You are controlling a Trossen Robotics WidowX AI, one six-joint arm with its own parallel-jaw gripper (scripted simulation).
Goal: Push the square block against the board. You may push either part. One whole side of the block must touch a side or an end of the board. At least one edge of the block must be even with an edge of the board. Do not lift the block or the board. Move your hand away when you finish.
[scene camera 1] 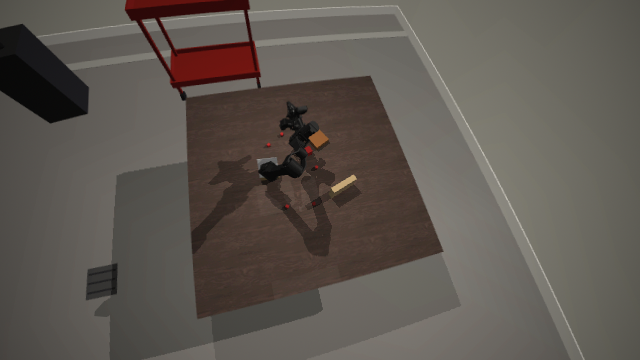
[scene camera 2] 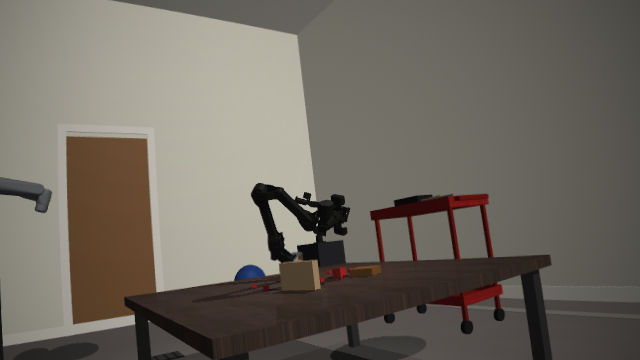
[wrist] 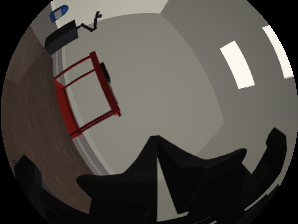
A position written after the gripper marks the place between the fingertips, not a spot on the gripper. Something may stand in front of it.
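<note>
The wrist view shows the gripper [wrist: 154, 139], which is shut and holds nothing; a board is out of frame in the wrist view. Scene camera 2 does have the board [scene camera 2: 304, 275].
</note>
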